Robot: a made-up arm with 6 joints. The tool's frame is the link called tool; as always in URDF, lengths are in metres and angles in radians.
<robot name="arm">
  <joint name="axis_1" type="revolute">
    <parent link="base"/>
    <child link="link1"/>
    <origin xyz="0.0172 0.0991 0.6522" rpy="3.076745 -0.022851 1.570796"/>
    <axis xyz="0 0 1"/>
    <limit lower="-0.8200" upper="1.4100" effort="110" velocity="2.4"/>
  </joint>
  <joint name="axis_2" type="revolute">
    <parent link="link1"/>
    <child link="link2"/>
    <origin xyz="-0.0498 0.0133 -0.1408" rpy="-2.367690 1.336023 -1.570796"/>
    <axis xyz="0 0 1"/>
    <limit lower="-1.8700" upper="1.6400" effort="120" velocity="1"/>
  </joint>
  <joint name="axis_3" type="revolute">
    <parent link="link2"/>
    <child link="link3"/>
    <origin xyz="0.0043 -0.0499 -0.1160" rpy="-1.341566 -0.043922 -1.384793"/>
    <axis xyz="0 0 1"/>
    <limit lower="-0.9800" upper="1.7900" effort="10" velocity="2"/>
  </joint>
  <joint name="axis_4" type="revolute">
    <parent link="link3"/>
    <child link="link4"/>
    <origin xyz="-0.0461 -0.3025 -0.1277" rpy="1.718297 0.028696 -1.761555"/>
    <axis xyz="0 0 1"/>
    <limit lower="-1.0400" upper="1.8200" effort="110" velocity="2.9"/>
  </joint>
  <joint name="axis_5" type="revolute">
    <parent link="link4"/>
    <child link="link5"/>
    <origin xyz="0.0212 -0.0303 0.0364" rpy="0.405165 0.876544 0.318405"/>
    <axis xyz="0 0 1"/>
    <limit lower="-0.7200" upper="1.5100" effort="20" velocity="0.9"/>
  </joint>
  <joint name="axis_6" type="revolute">
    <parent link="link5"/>
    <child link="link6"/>
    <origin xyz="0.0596 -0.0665 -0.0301" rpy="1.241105 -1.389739 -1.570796"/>
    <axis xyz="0 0 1"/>
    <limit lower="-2.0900" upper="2.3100" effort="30" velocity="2"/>
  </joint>
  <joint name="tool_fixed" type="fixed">
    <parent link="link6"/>
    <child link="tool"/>
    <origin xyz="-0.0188 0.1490 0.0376" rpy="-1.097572 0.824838 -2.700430"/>
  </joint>
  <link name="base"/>
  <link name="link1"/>
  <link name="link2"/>
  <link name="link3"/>
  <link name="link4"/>
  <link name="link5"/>
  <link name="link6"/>
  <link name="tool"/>
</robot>
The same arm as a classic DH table. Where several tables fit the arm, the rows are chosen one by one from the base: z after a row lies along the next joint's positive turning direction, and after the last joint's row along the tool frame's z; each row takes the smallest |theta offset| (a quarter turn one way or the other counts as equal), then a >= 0, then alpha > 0; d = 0 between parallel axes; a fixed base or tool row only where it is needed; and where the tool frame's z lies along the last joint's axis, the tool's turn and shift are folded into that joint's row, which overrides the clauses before.
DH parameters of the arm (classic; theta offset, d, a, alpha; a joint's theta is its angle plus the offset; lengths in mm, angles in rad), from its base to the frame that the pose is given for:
base (fixed): -1.2325 1365.5 -87.8 -3.0728
axis_1: -0.4487 569.8 44.6 1.7379
axis_2: 0.0306 -141 -49.8 1.3418
axis_3: 1.3307 -135.3 305.7 1.7182
axis_4: 1.3512 3.6 -25.7 0.9422
axis_5: -0.0076 7.3 -44 -1.5125
axis_6: 1.4808 8.6 6.6 -1.2563
tool (fixed): 0.8825 -157.8 0 0
Joint limits (rad, base to tool): -0.82..1.41 -1.87..1.64 -0.98..1.79 -1.04..1.82 -0.72..1.51 -2.09..2.31

